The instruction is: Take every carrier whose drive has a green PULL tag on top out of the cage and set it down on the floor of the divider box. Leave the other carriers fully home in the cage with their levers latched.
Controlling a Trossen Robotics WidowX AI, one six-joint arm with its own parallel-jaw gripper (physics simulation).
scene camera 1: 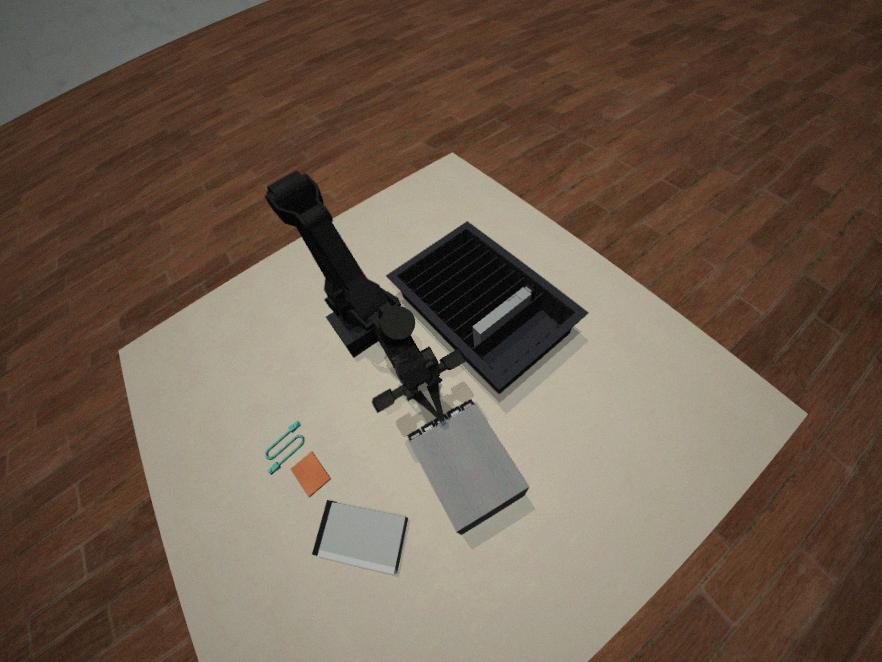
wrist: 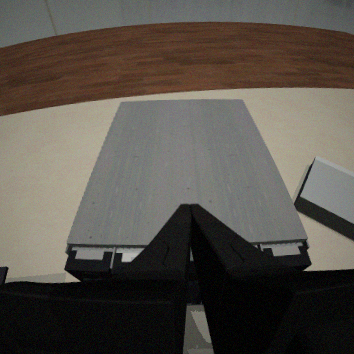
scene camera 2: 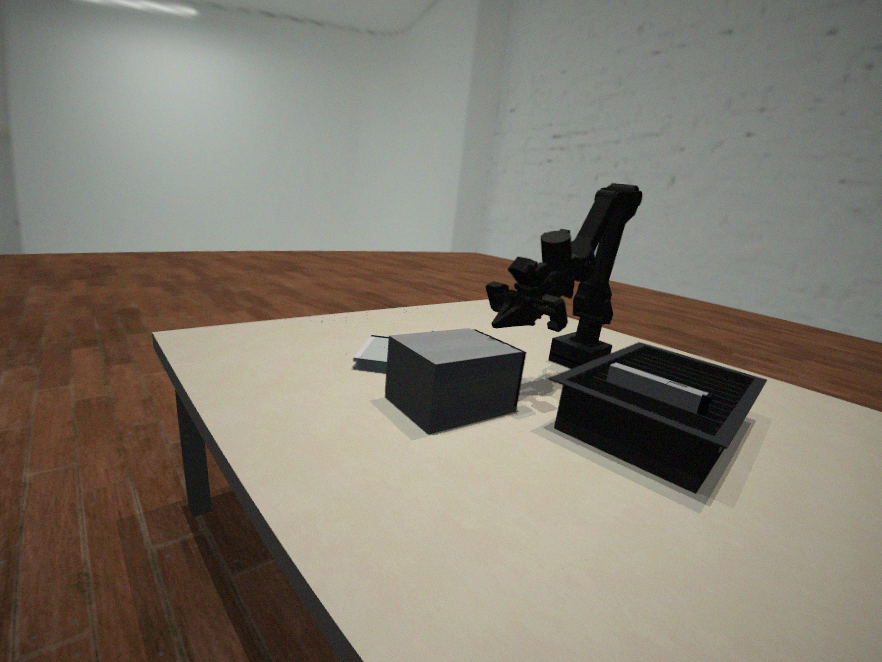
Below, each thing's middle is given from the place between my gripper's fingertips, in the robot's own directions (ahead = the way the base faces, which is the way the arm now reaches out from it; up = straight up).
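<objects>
The grey flat box (scene camera 1: 366, 538) is there, 260 mm to the right of my hand, 60 mm ahead of it and 130 mm below it; going by their middles, it is the nearest to my hand of the things named here. I also see the orange pad (scene camera 1: 309, 472), which sits 120 mm behind my hand, 300 mm to the right of it and 140 mm below it. And the black divider box (scene camera 2: 677, 445) is 110 mm below my hand, 260 mm to the left of it and 220 mm behind it.
</objects>
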